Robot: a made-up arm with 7 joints. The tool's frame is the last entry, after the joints.
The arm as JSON. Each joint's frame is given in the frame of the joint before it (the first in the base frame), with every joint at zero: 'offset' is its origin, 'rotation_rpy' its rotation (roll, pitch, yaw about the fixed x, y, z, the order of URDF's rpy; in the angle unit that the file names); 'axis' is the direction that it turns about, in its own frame. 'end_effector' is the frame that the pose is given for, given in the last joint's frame.
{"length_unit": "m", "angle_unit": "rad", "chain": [
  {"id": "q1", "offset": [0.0, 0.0, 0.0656], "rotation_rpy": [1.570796, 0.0, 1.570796], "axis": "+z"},
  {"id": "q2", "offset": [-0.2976, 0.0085, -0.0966], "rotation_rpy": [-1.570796, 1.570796, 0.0], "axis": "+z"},
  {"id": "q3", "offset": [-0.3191, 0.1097, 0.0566], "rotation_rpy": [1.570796, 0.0, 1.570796], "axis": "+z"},
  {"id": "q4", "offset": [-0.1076, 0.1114, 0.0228], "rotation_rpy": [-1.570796, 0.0, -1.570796], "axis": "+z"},
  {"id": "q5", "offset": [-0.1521, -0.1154, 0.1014], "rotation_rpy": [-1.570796, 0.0, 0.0], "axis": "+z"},
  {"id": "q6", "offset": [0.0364, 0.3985, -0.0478], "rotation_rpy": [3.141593, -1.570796, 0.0], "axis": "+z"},
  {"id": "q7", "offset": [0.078, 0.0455, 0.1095], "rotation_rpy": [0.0, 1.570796, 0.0], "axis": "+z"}
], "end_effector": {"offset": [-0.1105, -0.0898, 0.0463], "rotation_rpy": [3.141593, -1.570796, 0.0]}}
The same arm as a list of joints. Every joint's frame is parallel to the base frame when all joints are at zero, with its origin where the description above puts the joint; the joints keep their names.
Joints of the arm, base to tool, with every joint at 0 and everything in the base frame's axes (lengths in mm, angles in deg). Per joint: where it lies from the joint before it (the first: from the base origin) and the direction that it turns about. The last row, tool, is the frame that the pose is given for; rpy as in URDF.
q1: axis 1 0 0 origin 0.0 0.0 65.6
q2: axis 0 0 1 origin -96.6 -297.6 8.5
q3: axis -1 0 0 origin 319.1 -109.7 56.6
q4: axis 0 -1 0 origin -22.8 107.6 111.4
q5: axis 1 0 0 origin -115.4 -101.4 152.1
q6: axis 0 0 -1 origin -47.8 398.5 -36.4
q7: axis 1 0 0 origin 78.0 -45.5 -109.5
tool: origin 46.3 89.8 -110.5 rpy 0.00 0.00 0.00

